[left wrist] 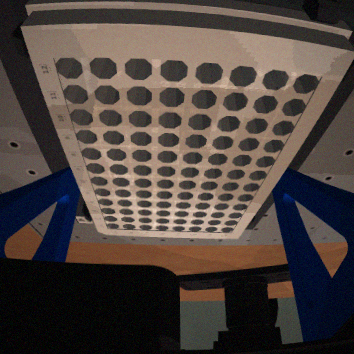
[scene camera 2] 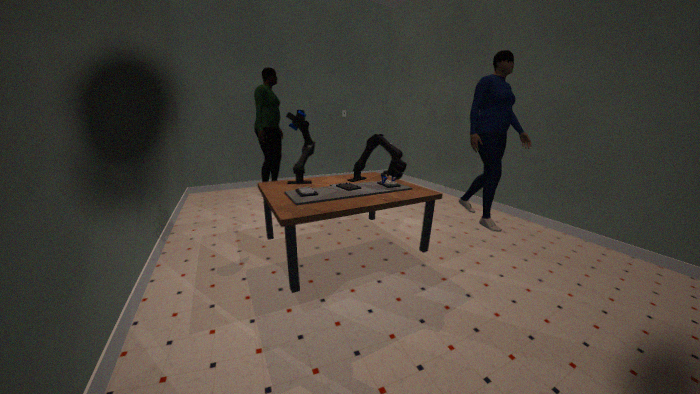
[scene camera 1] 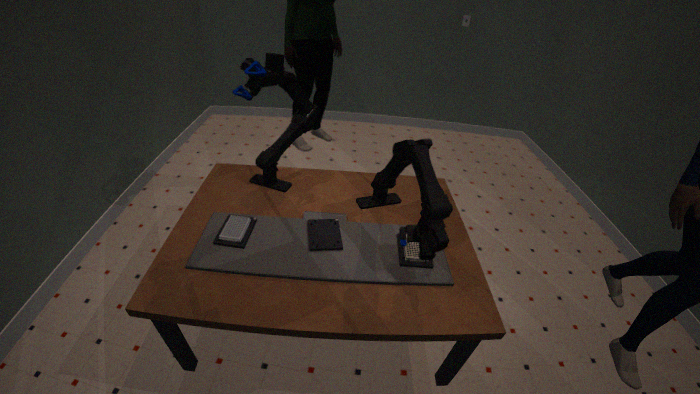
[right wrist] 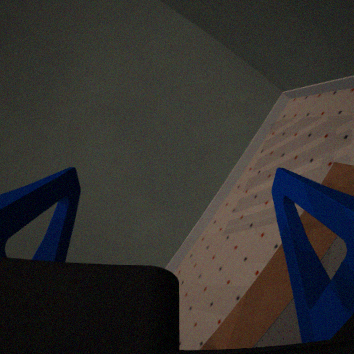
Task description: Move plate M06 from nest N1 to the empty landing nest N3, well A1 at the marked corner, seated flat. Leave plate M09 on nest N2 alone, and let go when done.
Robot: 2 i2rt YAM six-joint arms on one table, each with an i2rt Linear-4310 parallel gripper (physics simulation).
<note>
My right gripper (scene camera 1: 238, 82) is open, with nothing in its grasp. I also see my left gripper (left wrist: 175, 176).
My right gripper is seen too in the right wrist view (right wrist: 175, 178).
</note>
